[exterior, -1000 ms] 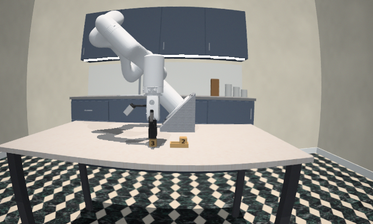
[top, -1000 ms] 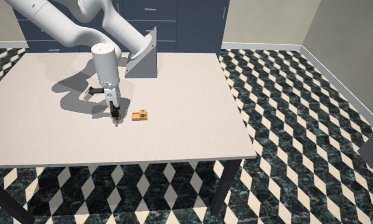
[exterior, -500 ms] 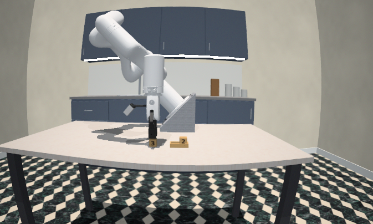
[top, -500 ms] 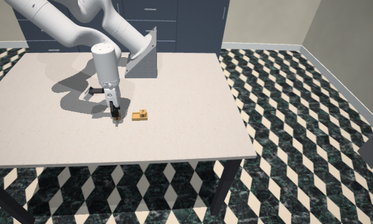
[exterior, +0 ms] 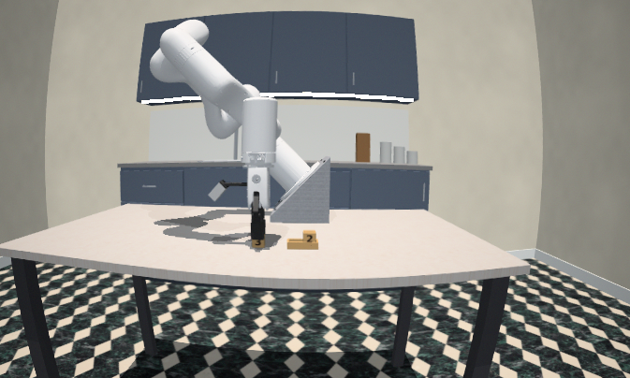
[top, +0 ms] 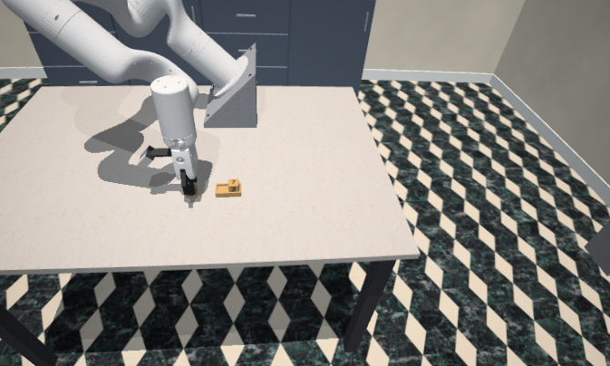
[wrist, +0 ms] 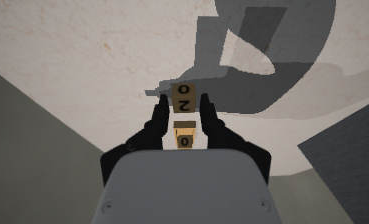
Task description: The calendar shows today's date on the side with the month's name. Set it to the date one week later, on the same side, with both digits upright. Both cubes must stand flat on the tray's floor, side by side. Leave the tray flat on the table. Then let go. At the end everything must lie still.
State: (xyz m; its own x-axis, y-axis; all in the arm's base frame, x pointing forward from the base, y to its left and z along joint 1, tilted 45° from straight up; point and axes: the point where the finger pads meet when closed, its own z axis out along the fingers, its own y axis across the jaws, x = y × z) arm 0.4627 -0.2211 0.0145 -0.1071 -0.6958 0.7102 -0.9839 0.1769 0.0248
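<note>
Right now the wooden tray is 10 mm ahead of my hand, 110 mm to the left of it and 30 mm below it.
</note>
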